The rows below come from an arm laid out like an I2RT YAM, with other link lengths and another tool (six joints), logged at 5 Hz.
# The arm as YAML. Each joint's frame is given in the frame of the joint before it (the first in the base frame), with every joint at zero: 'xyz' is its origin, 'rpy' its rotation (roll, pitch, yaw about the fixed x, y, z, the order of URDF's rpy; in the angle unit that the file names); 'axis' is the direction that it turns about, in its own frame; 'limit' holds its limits. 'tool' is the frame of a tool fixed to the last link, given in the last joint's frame.
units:
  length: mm
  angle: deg
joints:
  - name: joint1
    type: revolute
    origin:
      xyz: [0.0, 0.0, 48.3]
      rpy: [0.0, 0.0, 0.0]
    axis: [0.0, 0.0, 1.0]
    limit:
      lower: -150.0
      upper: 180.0
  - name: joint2
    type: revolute
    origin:
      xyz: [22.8, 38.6, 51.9]
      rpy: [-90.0, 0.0, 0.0]
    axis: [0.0, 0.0, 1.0]
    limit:
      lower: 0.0
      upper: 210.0
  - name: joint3
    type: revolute
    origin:
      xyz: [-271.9, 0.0, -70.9]
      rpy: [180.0, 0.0, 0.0]
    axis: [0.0, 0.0, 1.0]
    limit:
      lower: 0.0
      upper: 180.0
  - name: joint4
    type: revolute
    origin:
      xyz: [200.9, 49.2, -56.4]
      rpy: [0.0, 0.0, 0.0]
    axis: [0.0, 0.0, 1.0]
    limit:
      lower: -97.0
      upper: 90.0
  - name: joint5
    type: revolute
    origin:
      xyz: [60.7, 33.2, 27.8]
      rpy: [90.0, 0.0, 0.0]
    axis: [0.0, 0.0, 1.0]
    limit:
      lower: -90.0
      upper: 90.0
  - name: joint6
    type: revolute
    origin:
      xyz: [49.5, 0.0, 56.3]
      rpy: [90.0, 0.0, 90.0]
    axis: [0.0, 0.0, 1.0]
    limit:
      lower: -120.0
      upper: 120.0
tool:
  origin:
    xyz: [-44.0, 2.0, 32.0]
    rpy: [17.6, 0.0, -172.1]
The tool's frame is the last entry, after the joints.
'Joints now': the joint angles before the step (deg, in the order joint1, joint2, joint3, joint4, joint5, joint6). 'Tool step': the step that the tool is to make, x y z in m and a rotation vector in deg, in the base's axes. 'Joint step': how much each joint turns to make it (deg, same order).
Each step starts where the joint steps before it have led.
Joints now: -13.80, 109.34, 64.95, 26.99, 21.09, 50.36
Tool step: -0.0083, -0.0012, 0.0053, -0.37, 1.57, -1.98
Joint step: 0.00, -2.20, -0.44, -3.17, 2.11, -0.09
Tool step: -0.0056, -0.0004, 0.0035, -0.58, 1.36, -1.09
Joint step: 0.00, -1.49, -0.19, -2.28, 1.32, -0.52
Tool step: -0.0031, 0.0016, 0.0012, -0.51, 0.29, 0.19
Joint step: 0.09, -0.80, -0.70, 0.00, 0.09, -0.62
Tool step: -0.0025, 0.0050, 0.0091, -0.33, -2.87, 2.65
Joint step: 0.00, -1.30, -1.22, 2.99, -2.63, -0.53
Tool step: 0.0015, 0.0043, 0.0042, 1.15, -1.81, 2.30
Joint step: 0.18, -0.11, 0.09, 0.95, -2.47, 0.96
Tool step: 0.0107, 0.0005, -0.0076, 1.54, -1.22, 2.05
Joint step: -0.01, 2.91, 1.07, 2.28, -2.45, 1.24
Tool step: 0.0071, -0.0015, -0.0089, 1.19, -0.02, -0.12
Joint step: 0.10, 2.28, 0.77, 0.90, -0.10, 1.23
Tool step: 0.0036, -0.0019, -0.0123, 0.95, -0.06, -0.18
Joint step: -0.10, 2.10, -0.61, 2.27, -0.18, 0.97
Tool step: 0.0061, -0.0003, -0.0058, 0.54, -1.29, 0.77
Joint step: 0.01, 2.03, 0.37, 2.62, -0.96, 0.62
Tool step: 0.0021, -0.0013, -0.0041, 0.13, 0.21, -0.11
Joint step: -0.09, 0.87, 0.24, 0.38, -0.01, 0.08
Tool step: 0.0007, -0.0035, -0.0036, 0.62, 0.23, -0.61
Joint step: -0.35, 0.63, 0.18, -0.09, 0.10, 0.62
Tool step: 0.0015, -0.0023, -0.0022, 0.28, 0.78, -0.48
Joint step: -0.17, 0.44, 0.70, -1.14, 0.27, 0.17
